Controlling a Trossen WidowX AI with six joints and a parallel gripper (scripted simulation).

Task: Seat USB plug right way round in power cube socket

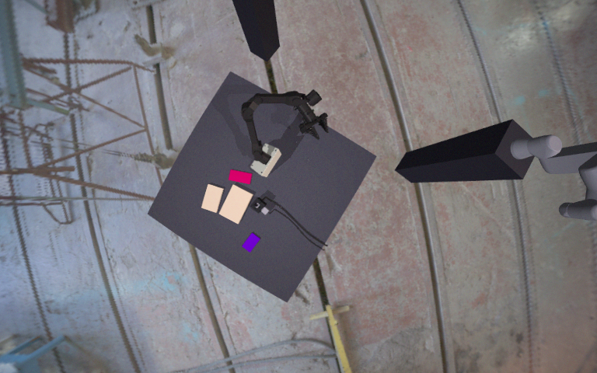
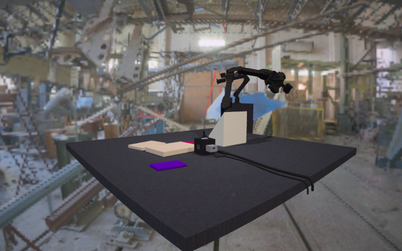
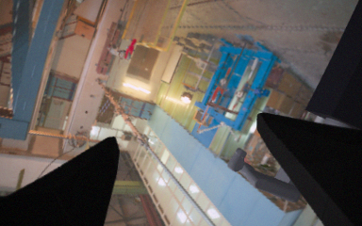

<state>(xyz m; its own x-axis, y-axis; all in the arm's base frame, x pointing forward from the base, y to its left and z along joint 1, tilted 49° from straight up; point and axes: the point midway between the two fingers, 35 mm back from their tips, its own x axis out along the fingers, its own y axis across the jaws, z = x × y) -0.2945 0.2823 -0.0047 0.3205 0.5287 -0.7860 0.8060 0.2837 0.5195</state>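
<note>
Right now my gripper tip is 570 mm short of the black USB plug, 110 mm to the left of it and 280 mm above it. The rest, counted from my gripper tip: USB socket 570 mm ahead, 110 mm to the right, 310 mm below; purple card 840 mm ahead, 370 mm below; magenta card 490 mm ahead, 340 mm to the right, 370 mm below.
</note>
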